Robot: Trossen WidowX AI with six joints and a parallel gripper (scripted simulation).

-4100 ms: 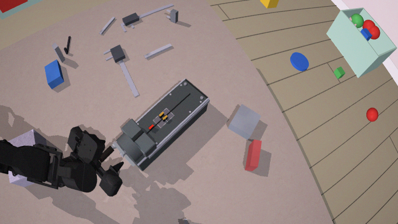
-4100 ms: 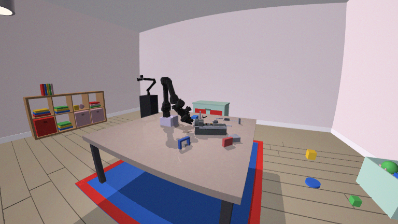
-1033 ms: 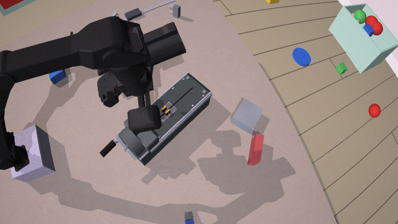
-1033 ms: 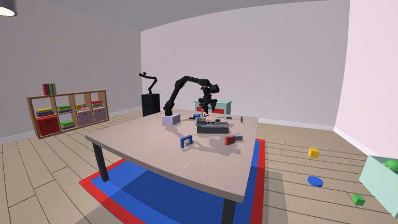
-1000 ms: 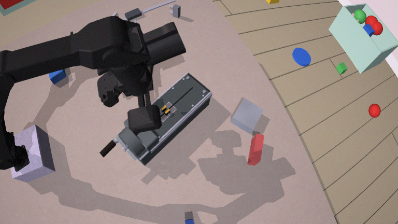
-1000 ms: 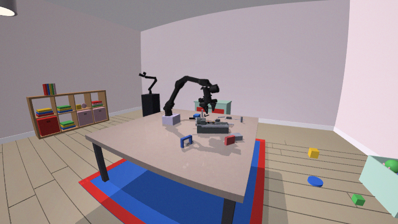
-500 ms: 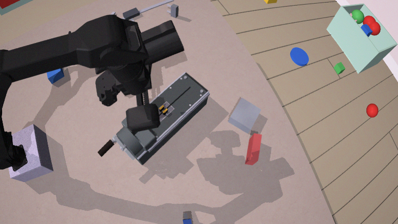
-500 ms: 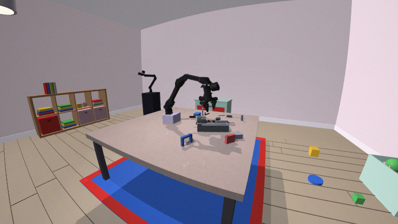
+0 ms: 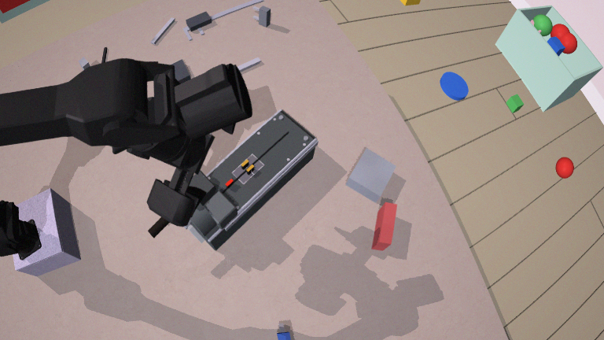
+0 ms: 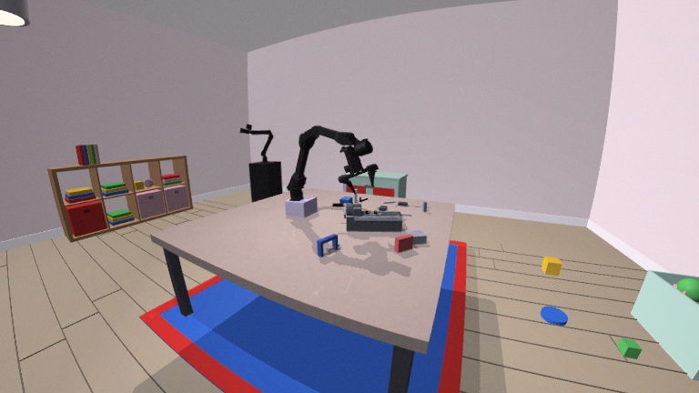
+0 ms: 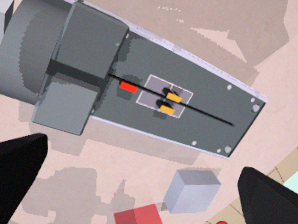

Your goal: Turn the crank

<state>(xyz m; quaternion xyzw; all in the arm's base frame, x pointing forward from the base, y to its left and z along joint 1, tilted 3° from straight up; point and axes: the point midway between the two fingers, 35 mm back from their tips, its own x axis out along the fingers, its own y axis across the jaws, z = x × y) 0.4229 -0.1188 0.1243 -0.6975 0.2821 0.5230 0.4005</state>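
Right now my gripper tip is 13 cm past the dark brown crank handle, 8 cm above it and 1 cm to the left of it. Also, from my gripper tip: red pointer (11 cm below, 1 cm ahead); red block (21 cm ahead, 19 cm to the right, 16 cm below); grey block (25 cm ahead, 17 cm below, 9 cm to the right).
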